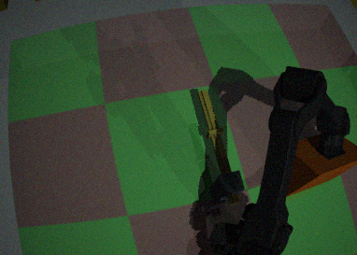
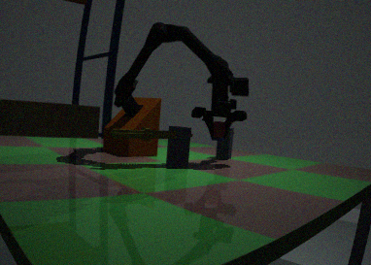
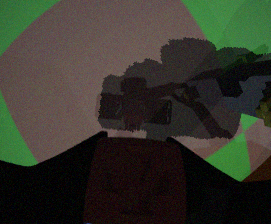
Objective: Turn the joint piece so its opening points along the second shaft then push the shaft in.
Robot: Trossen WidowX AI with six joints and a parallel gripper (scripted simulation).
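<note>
Right now my gripper tip is 2 cm past the square joint piece, 1 cm to the right of it and 3 cm below it.
</note>
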